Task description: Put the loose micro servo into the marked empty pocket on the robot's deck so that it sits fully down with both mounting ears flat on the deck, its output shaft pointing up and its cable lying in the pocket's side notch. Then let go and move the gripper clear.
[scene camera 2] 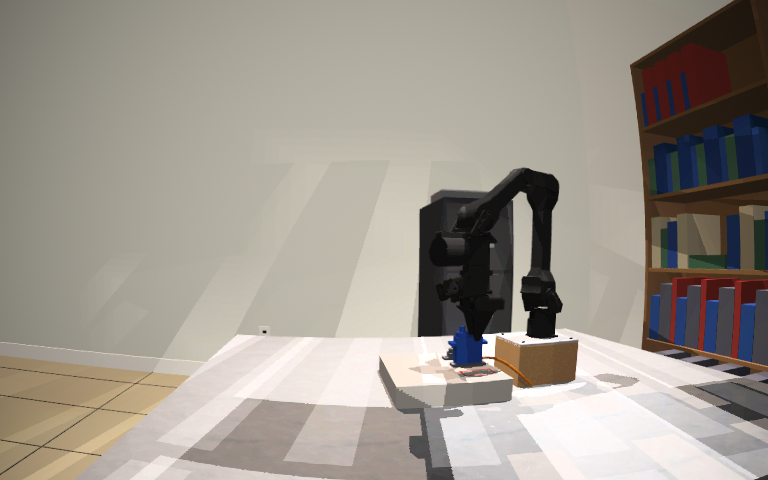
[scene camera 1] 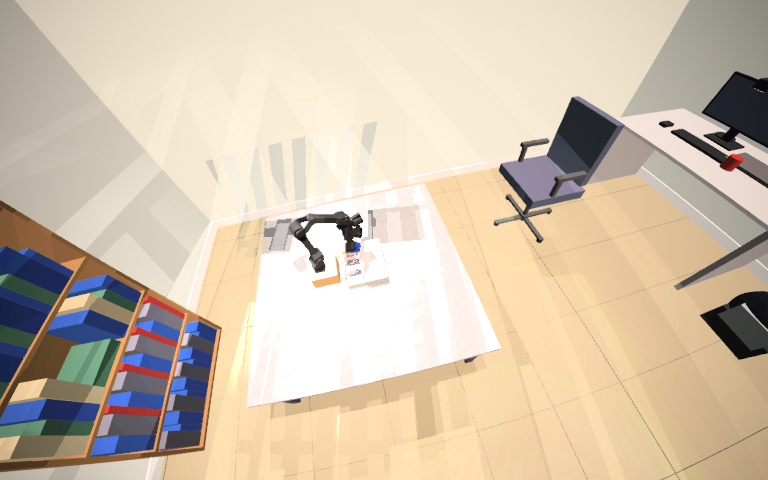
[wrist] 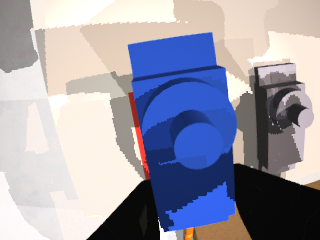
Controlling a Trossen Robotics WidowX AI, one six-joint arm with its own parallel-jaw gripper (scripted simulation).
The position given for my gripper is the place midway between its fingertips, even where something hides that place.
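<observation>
There is my gripper point(scene camera 2: 474, 339), and I see the gripper point(wrist: 191, 182) from the wrist as well. A blue micro servo point(scene camera 2: 466, 350) is visible too, and I find the servo point(wrist: 188, 125) again in a second place. Then I have sight of a pale deck block point(wrist: 84, 58).
</observation>
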